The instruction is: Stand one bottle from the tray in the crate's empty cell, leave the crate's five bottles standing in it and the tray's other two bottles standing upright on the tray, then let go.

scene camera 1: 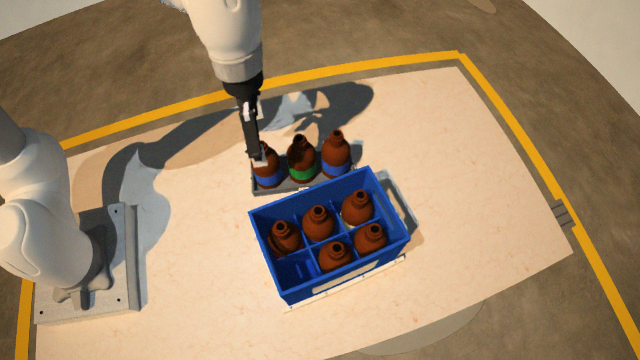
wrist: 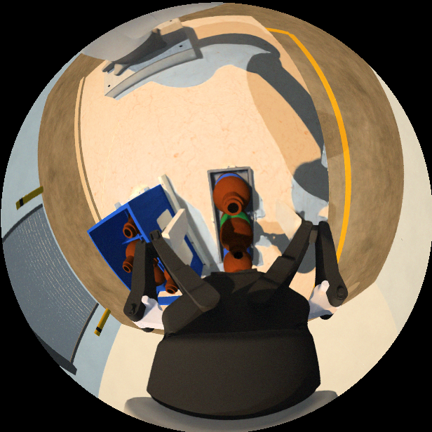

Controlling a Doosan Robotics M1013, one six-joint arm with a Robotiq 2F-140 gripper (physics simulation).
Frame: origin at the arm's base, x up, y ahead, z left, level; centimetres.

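Seen in the pictures: arm's base, origin of the base link: [scene camera 1: 81,263].
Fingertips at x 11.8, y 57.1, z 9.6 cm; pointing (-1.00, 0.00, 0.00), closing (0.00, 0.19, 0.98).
Note:
Pixels of each thing's top centre, then the offset from my fingertips to it. "spot": a spot on its surface instead. Level surfaces: height alone.
- grey tray, surface spot: [scene camera 1: 275,191] spot: dz -4.7, dx -16.9, dy +0.4 cm
- blue crate, middle of its top: [scene camera 1: 328,226] dz -24.4, dx -0.7, dy +7.3 cm
- table, its level: dx -18.2 cm
Three brown bottles stand upright in the grey tray [scene camera 1: 275,191] [wrist: 212,200]: a blue-banded one [scene camera 1: 269,172] [wrist: 231,192] at the robot's end, a green-banded one [scene camera 1: 301,160] [wrist: 235,235] in the middle and another blue-banded one [scene camera 1: 336,152] [wrist: 237,262]. My gripper [scene camera 1: 259,159] [wrist: 230,213] is open and empty. Its fingertips overlap the near blue-banded bottle's upper part in the scene view; in the wrist view they lie wide on either side of the bottle row. The blue crate [scene camera 1: 310,194] [wrist: 165,200] holds five bottles; its front left cell [scene camera 1: 294,272] is empty.
The crate stands close in front of the tray. The robot's base plate [scene camera 1: 131,260] [wrist: 145,75] is at the left of the table [scene camera 1: 475,200] [wrist: 165,130]. A yellow line [scene camera 1: 515,125] [wrist: 347,165] runs on the floor around the table.

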